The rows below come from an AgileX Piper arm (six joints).
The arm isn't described. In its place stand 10 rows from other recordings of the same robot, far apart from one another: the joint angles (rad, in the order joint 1, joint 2, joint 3, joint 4, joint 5, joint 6), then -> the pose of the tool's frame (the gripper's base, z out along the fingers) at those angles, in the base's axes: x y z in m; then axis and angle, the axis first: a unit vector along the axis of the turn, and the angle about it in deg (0 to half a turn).
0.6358, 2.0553, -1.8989, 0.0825, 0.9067, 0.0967 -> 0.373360, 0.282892, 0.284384, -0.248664, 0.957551, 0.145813, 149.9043
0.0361, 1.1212, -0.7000, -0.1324, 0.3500, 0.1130 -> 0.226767, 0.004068, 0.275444, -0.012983, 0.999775, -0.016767, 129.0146
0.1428, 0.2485, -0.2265, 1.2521, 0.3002, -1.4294 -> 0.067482, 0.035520, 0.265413, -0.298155, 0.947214, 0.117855, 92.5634
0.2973, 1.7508, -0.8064, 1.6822, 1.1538, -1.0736 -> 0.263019, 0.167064, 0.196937, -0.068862, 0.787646, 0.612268, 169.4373
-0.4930, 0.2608, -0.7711, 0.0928, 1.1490, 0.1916 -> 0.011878, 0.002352, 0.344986, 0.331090, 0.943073, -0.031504, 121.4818
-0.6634, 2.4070, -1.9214, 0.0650, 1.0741, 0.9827 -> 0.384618, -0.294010, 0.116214, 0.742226, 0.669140, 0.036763, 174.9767
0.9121, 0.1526, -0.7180, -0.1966, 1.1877, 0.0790 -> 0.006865, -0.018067, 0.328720, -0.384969, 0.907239, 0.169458, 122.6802
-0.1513, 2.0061, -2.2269, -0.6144, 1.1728, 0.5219 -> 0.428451, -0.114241, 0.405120, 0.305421, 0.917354, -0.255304, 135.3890
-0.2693, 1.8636, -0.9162, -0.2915, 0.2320, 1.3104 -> 0.327387, -0.096598, 0.126316, 0.608835, 0.790936, 0.061158, 152.6700
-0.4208, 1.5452, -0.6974, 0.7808, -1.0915, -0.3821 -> 0.248898, -0.173655, 0.261991, 0.522741, 0.715511, -0.463449, 95.5596
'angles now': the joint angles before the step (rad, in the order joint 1, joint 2, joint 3, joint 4, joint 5, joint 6). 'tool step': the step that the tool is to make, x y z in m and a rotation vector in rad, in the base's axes. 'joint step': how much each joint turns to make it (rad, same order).
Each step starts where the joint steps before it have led.
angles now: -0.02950, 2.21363, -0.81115, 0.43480, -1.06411, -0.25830
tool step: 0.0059, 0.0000, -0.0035, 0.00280, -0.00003, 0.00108
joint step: 0.00006, 0.02009, -0.02781, 0.00006, 0.00830, -0.00067
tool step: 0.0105, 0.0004, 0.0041, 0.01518, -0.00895, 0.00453
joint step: -0.00012, 0.00012, -0.04321, -0.00016, 0.03816, 0.00006
